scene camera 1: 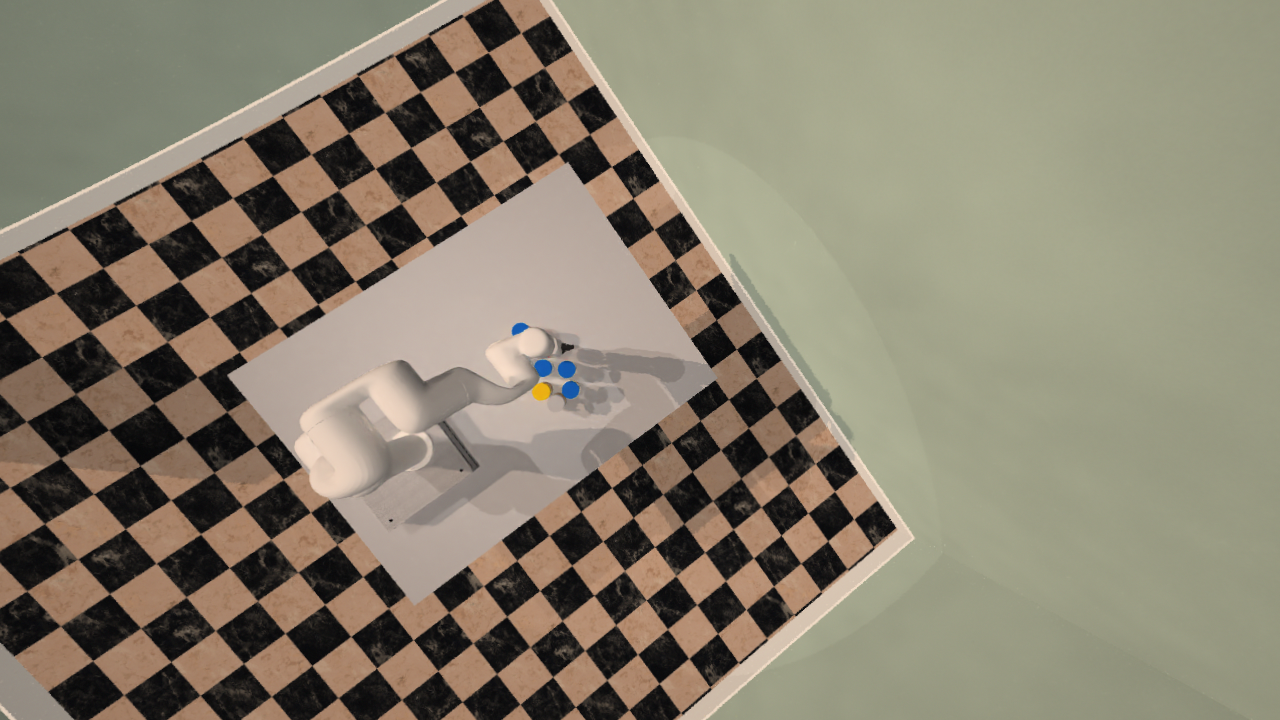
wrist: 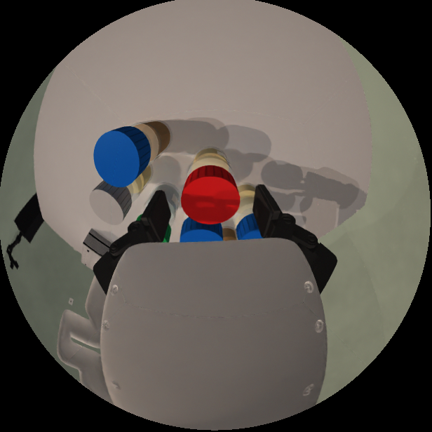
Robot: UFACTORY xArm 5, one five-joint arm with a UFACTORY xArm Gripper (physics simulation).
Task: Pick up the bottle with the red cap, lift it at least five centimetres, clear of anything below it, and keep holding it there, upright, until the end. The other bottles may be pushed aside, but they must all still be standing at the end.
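Seen in the pictures: arm's base, link origin: (scene camera 1: 412,449).
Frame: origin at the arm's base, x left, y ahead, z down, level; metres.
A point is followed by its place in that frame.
The bottle with the red cap (wrist: 210,199) stands upright near the middle of the wrist view, its pale body partly visible behind the cap. In scene camera 1 it does not show; the arm's wrist covers that area. My gripper (wrist: 210,199) is open and empty. In the wrist view its black fingers appear left and right of the red cap, with a gap on each side; their height relative to the cap is hard to tell. A blue-capped bottle (wrist: 201,231) appears just below the red cap, and another blue cap (wrist: 247,228) is close to the right finger.
A larger-looking blue cap (wrist: 118,158) (scene camera 1: 520,330) @[x 0.104, y 0.478, z -0.038 m] and a grey cap (wrist: 111,202) are at the left. A green cap (wrist: 167,233) is partly behind the left finger. In scene camera 1, blue caps (scene camera 1: 543,368) @[x -0.032, y 0.464, z -0.037 m] (scene camera 1: 566,368) @[x -0.074, y 0.521, z -0.037 m] (scene camera 1: 571,390) @[x -0.139, y 0.493, z -0.037 m] and a yellow cap (scene camera 1: 541,391) @[x -0.087, y 0.417, z -0.037 m] cluster beside the wrist.
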